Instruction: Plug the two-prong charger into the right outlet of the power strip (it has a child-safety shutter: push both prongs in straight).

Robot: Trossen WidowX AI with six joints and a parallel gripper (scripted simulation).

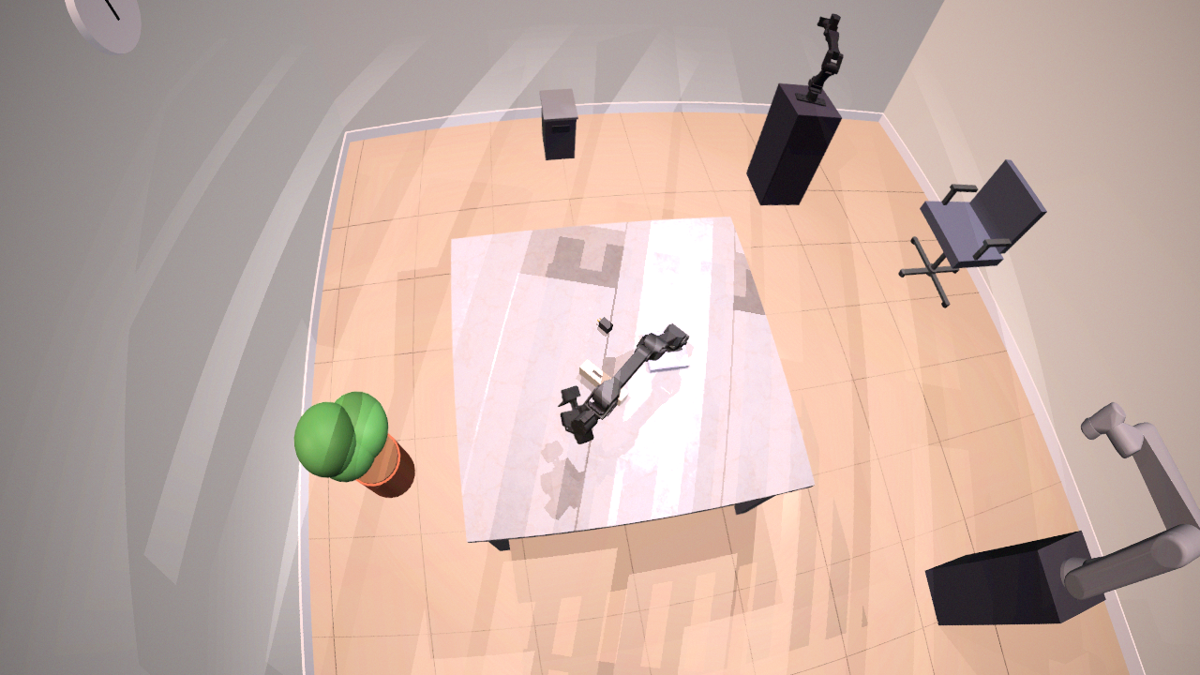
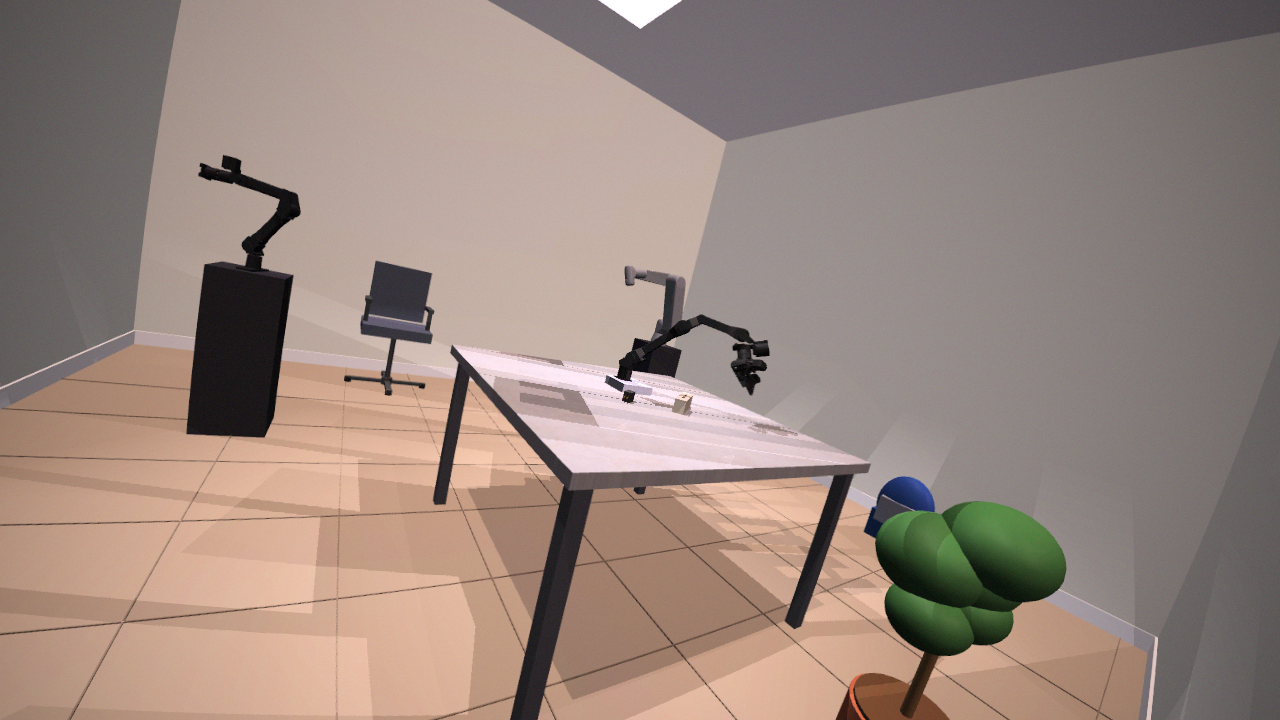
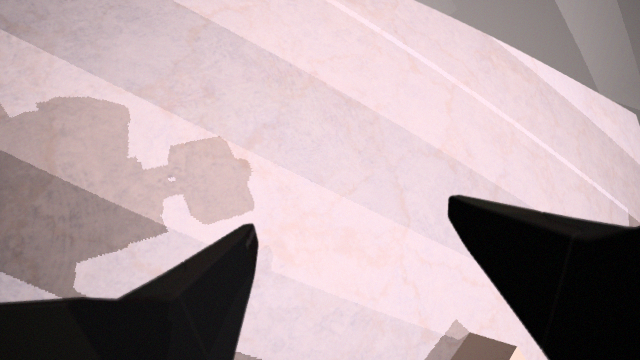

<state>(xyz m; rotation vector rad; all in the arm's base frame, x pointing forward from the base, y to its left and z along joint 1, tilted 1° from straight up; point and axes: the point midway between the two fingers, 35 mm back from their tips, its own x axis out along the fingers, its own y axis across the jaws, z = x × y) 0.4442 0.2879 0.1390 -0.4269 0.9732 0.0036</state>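
Right now the two-prong charger is 420 mm to the right of my gripper tip, 210 mm behind it and 130 mm below it.
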